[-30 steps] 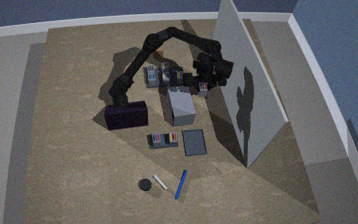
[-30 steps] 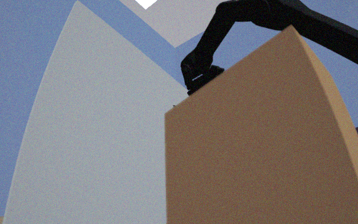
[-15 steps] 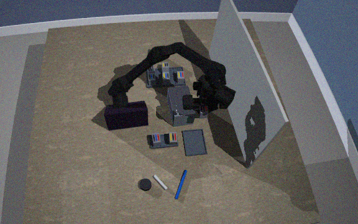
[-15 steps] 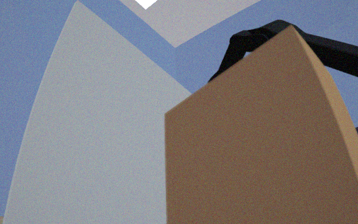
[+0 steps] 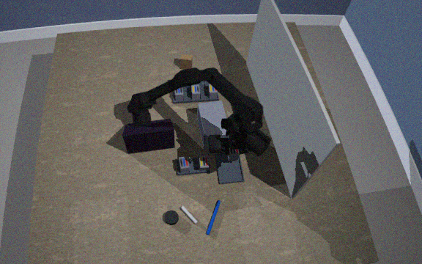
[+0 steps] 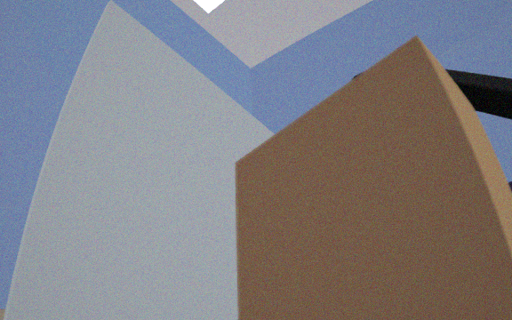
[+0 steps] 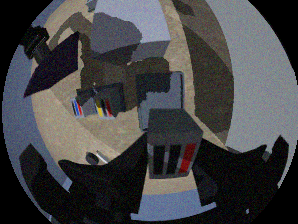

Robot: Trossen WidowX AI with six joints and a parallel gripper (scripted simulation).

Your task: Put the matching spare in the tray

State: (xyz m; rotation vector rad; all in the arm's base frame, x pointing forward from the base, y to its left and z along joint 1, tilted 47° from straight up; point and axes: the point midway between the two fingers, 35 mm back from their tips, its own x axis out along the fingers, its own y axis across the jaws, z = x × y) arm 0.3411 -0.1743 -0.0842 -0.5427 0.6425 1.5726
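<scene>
My gripper tip is 12 cm above the flat grey tray. Also, from my gripper tip: grey mounted unit (5 cm behind, 18 cm to the left, 8 cm below); then blue pen (8 cm behind, 20 cm to the right, 12 cm below); then grey spare (2 cm above).
</scene>
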